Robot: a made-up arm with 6 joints. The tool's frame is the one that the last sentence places.
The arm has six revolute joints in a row. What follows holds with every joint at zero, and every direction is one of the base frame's. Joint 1 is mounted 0.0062 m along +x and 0.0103 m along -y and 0.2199 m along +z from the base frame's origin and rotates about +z. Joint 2 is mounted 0.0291 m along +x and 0.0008 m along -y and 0.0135 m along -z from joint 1 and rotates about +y. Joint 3 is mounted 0.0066 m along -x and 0.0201 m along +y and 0.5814 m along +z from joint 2 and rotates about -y. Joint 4 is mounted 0.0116 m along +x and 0.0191 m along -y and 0.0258 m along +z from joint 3 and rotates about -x. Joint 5 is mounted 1.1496 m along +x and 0.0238 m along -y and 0.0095 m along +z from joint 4 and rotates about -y. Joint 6 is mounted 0.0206 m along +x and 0.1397 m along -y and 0.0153 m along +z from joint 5 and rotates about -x. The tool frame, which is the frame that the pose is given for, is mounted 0.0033 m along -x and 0.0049 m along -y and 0.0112 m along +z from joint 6; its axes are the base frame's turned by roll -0.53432, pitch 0.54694 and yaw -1.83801 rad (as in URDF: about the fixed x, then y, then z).
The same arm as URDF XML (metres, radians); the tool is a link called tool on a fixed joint. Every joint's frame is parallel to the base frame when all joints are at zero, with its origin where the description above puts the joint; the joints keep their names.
<robot name="arm">
<joint name="tool_joint" type="fixed"><parent link="link6"/><child link="tool"/><origin xyz="-0.0033 -0.0049 0.0112" rpy="-0.5343 0.5469 -1.838"/></joint>
<joint name="joint 6" type="continuous"><parent link="link5"/><child link="link6"/><origin xyz="0.0206 -0.1397 0.0153"/><axis xyz="-1 0 0"/></joint>
<joint name="joint 5" type="continuous"><parent link="link4"/><child link="link5"/><origin xyz="1.1496 -0.0238 0.0095"/><axis xyz="0 -1 0"/></joint>
<joint name="joint 4" type="continuous"><parent link="link3"/><child link="link4"/><origin xyz="0.0116 -0.0191 0.0258"/><axis xyz="-1 0 0"/></joint>
<joint name="joint 3" type="continuous"><parent link="link2"/><child link="link3"/><origin xyz="-0.0066 0.0201 0.5814"/><axis xyz="0 -1 0"/></joint>
<joint name="joint 2" type="continuous"><parent link="link1"/><child link="link2"/><origin xyz="0.0291 -0.0008 -0.0135"/><axis xyz="0 1 0"/></joint>
<joint name="joint 1" type="continuous"><parent link="base"/><child link="link1"/><origin xyz="0.0062 -0.0103 0.2199"/><axis xyz="0 0 1"/></joint>
<link name="base"/>
<link name="link1"/>
<link name="link2"/>
<link name="link3"/>
<link name="link4"/>
<link name="link5"/>
<link name="link6"/>
<link name="tool"/>
</robot>

